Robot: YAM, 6 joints.
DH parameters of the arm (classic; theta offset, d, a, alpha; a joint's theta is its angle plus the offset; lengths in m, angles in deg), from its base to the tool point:
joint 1: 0 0.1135 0.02 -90
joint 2: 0 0 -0.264 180
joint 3: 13.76 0 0.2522 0
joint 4: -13.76 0 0.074 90
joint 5: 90 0 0 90
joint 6: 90 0.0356 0 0
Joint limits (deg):
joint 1: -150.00..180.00
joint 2: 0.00..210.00
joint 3: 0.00..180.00
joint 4: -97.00..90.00
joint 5: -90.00..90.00
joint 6: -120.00..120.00
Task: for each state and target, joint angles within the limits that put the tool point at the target. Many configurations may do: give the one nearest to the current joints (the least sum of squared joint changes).
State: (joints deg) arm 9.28 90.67 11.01 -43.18 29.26 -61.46
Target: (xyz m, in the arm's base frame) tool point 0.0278 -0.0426 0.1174
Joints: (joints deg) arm -24.64 81.38 12.77 -79.75 49.66 -61.46
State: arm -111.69 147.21 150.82 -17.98 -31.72 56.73
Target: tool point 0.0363 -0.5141 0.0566
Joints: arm -88.20 150.15 115.63 -38.49 -34.42 56.73
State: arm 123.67 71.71 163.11 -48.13 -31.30 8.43
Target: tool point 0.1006 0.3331 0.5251
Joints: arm 70.64 104.01 139.68 -55.60 -25.80 8.43
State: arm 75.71 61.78 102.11 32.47 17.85 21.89
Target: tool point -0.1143 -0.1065 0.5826
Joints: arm 40.38 26.46 87.05 33.52 11.47 21.89
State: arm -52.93 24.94 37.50 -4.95 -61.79 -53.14
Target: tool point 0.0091 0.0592 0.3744
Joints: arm -63.19 0.00 46.34 -15.06 -78.02 -53.14
